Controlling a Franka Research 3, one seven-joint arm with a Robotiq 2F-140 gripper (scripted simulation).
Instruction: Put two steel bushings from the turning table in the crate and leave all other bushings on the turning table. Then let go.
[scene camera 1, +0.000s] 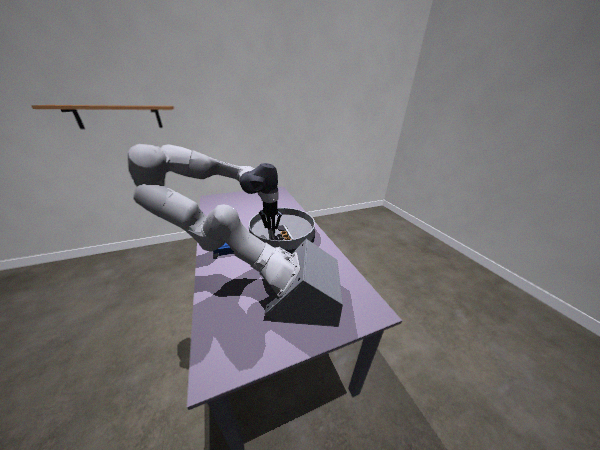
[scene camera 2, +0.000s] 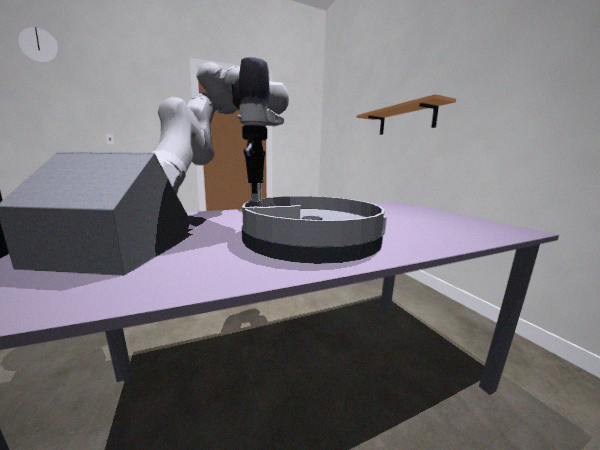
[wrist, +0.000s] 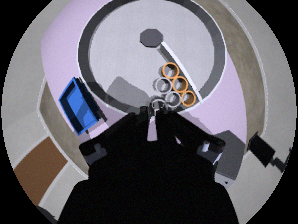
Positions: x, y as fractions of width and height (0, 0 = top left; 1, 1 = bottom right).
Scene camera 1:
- round grey turning table: 0.50, 0.50
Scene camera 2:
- my gripper: 0.43, 0.45
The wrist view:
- my gripper: 0.51, 0.48
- blue crate: 0.27, 0.48
